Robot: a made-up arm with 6 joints.
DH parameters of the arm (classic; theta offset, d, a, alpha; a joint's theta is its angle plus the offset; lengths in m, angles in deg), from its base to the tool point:
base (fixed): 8.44 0.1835 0.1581 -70
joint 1: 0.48 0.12 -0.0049 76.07
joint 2: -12.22 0.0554 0.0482 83
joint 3: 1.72 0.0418 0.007 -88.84
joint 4: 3.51 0.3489 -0.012 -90
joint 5: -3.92 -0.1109 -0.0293 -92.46
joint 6: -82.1 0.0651 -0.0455 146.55
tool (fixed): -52.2 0.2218 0 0
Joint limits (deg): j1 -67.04..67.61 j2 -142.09..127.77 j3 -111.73..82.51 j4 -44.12..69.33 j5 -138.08..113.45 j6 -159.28..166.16
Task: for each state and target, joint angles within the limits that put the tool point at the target. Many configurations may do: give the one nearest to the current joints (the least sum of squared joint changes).
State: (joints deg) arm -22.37 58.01 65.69 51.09 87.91 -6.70
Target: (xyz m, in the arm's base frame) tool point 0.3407 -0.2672 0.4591
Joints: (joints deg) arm 18.95 101.59 82.51 39.33 106.66 2.93
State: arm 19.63 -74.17 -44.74 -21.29 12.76 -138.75
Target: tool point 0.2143 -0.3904 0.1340
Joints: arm 18.42 -57.50 -91.83 -0.33 16.94 -145.14
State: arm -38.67 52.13 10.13 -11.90 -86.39 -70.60
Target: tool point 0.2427 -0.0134 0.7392
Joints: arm -18.11 65.50 -17.02 6.39 -65.77 -88.67
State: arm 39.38 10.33 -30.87 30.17 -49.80 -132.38
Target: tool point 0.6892 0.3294 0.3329
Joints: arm 37.86 46.94 -39.35 36.03 -66.25 -137.39
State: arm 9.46 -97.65 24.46 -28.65 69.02 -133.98
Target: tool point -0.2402 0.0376 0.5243
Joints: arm -23.53 -91.68 3.30 -20.67 66.25 -129.14
